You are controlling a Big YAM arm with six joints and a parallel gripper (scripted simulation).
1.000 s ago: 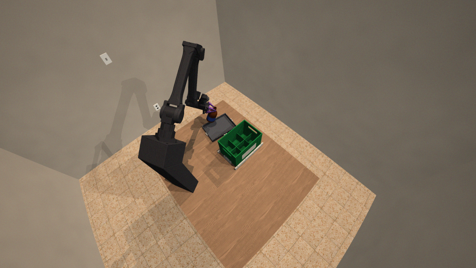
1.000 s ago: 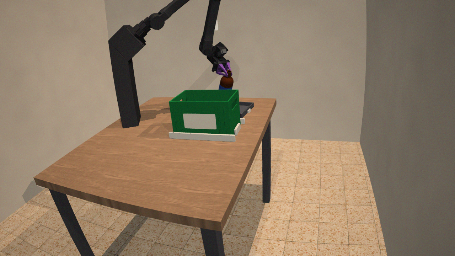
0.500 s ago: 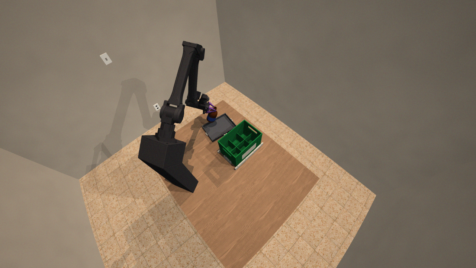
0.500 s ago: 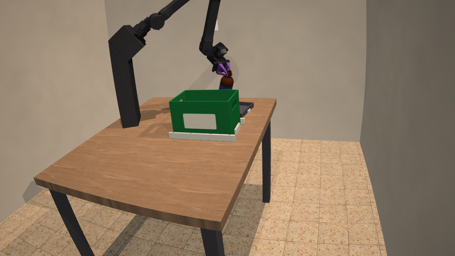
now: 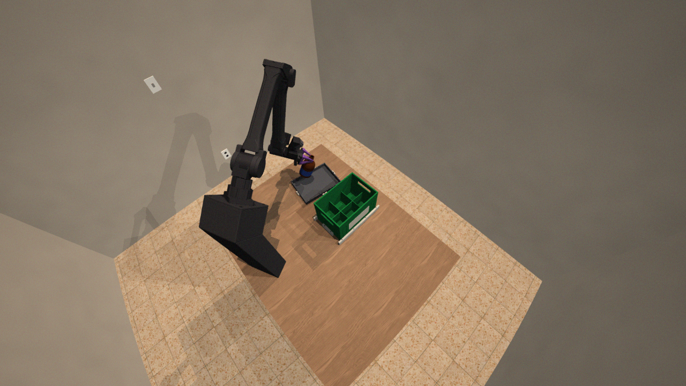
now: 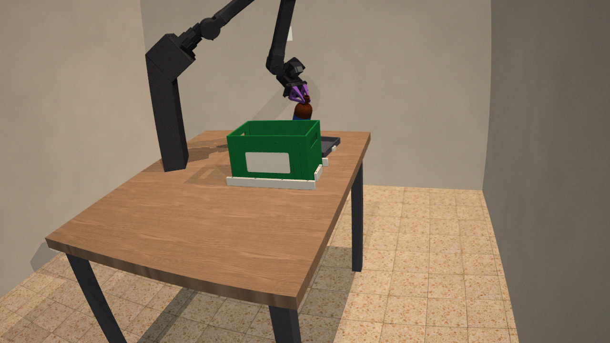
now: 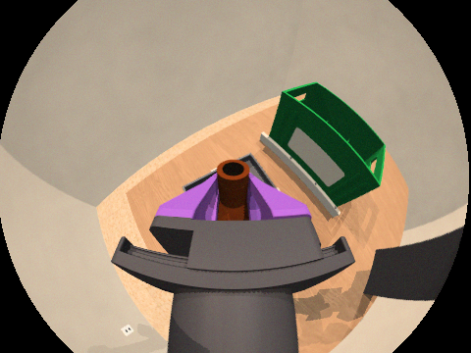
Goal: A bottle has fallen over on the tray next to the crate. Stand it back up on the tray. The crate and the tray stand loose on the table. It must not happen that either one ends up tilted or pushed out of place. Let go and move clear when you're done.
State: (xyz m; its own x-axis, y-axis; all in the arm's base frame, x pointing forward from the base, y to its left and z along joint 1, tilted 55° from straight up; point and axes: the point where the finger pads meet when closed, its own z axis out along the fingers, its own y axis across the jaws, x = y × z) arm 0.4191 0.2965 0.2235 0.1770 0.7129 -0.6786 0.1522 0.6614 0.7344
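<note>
The brown bottle is 50 mm below my hand and 30 mm behind it. Round my hand: green crate (290 mm to the right, 110 mm below, 110 mm ahead); tray (190 mm below, 30 mm to the right, 10 mm behind).
</note>
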